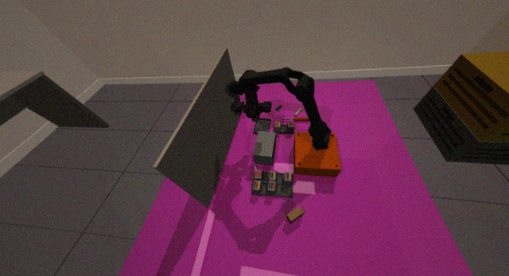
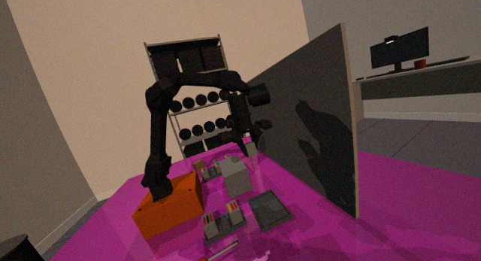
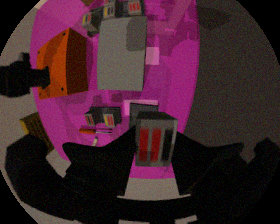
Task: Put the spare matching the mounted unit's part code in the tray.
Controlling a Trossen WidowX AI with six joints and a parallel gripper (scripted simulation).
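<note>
The flat dark tray is 3 cm behind my gripper tip, 7 cm to the right of it and 17 cm below it. Round my gripper tip: mounted unit (3 cm behind, 14 cm to the left, 12 cm below); panel (20 cm ahead, 7 cm to the left, 6 cm above); tan block (13 cm behind, 48 cm to the left, 15 cm below).
</note>
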